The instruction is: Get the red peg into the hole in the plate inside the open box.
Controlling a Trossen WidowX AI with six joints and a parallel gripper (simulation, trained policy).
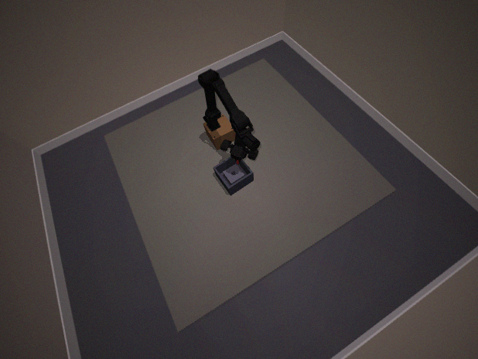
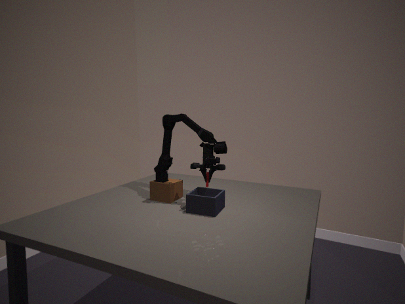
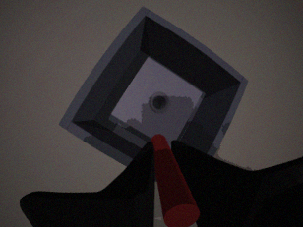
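My gripper tip is 1 cm to the right of the red peg and 1 cm below it. The rest, counted from my gripper tip: dark box (11 cm below, 4 cm to the right, 1 cm ahead); light plate (9 cm below, 4 cm to the right, 1 cm ahead).
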